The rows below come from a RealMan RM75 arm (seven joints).
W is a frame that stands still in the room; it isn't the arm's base.
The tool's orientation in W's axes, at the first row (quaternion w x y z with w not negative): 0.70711 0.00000 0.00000 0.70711
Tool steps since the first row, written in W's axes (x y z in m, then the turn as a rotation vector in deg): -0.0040 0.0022 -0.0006 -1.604 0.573 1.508; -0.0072 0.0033 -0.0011 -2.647 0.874 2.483; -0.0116 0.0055 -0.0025 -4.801 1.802 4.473; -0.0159 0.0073 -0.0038 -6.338 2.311 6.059; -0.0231 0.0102 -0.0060 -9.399 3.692 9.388; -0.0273 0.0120 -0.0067 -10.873 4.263 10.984
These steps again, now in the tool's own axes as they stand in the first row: 0.0022 0.0040 -0.0006 0.573 1.604 1.508; 0.0033 0.0072 -0.0011 0.874 2.647 2.483; 0.0055 0.0116 -0.0025 1.802 4.801 4.473; 0.0073 0.0159 -0.0038 2.311 6.338 6.059; 0.0102 0.0231 -0.0060 3.692 9.399 9.388; 0.0120 0.0273 -0.0067 4.263 10.873 10.984
